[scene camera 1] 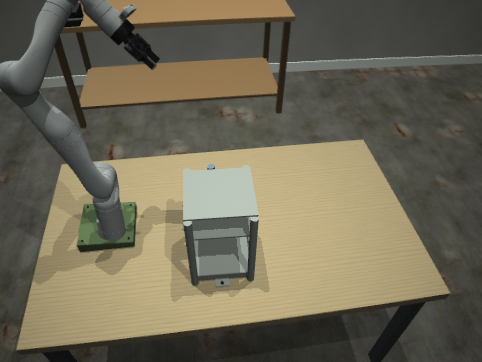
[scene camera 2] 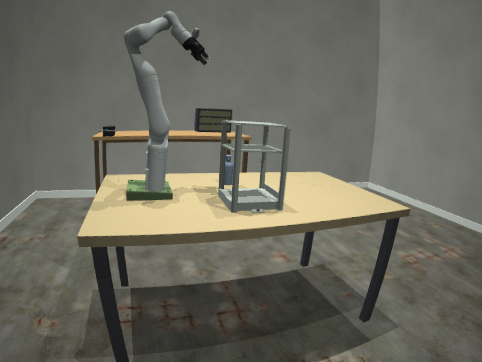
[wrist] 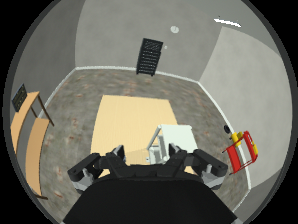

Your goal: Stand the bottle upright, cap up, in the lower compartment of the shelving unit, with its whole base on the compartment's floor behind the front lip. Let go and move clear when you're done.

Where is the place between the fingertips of my gripper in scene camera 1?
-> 156,64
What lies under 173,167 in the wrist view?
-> My gripper.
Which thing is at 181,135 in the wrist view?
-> A grey shelving unit.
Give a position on a grey shelving unit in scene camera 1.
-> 216,194
